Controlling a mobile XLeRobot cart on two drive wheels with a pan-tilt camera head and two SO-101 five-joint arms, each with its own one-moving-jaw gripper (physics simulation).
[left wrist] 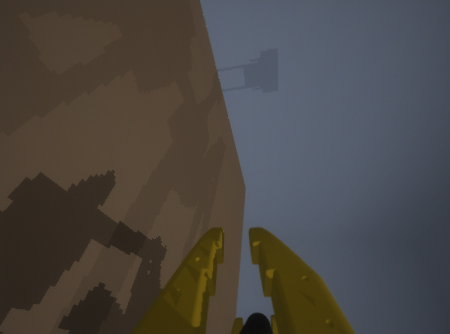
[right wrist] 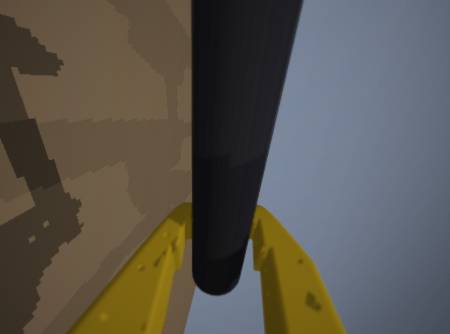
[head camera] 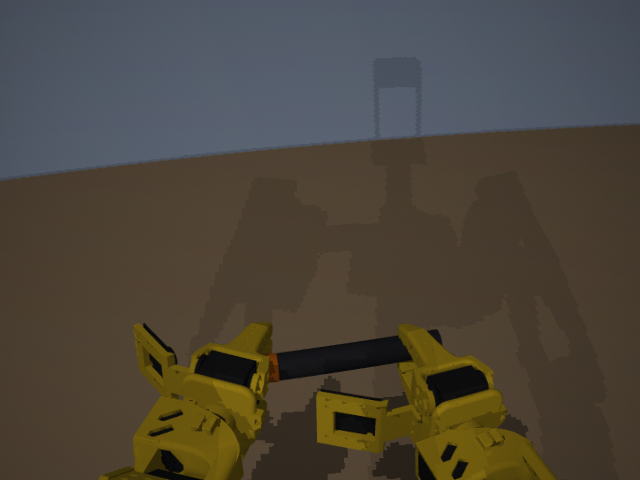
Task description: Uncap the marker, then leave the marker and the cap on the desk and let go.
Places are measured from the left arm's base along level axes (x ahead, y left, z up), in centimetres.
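Pixels of known places: left hand, its tool point: (left wrist: pixel 223 240) (head camera: pixel 266 340); right hand, its tool point: (left wrist: pixel 243 326) (right wrist: pixel 194 216) (head camera: pixel 402 354).
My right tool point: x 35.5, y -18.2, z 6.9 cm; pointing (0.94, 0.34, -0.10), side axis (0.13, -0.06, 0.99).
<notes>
Ahead of a thing's pixels: the offset from my right tool point to its top centre. Level surfaces: height alone.
The black marker {dy +5.4, dx -1.6, dz +2.9 cm} (head camera: pixel 336 357) (right wrist: pixel 232 110) is held up over the desk {dz -12.4 cm} (head camera: pixel 103 268), nearly level. My right gripper (head camera: pixel 406 331) (right wrist: pixel 223 215) is shut on its black body near the far end, which also shows small at the bottom of the left wrist view (left wrist: pixel 256 324). A strip of the orange cap {dy +11.1, dx -2.9, dz +3.0 cm} (head camera: pixel 273 367) shows at the marker's other end, beside my left gripper (head camera: pixel 262 331) (left wrist: pixel 236 237). The cap runs in between the left jaws low down near their base, and they are shut on it with a narrow gap between the tips. The rest of the cap and the contact are hidden.
The brown desk lies below both arms, and its far edge crosses the head view in front of a grey-blue background. Dark shadows of the arms and head fall across the desk. The two grippers stand close together at either end of the marker.
</notes>
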